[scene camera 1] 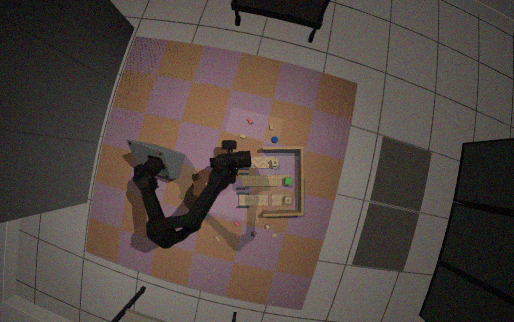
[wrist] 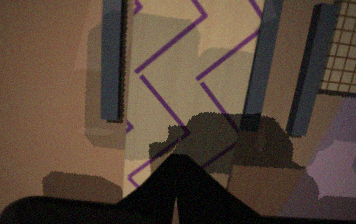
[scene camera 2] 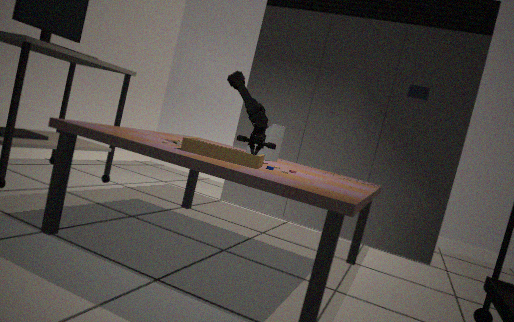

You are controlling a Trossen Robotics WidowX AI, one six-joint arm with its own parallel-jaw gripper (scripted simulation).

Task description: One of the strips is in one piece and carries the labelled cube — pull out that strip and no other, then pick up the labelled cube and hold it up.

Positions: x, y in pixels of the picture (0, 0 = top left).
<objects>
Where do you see a wooden u-shaped frame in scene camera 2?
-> At 196, 144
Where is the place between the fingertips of my gripper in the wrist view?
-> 177, 162
</objects>
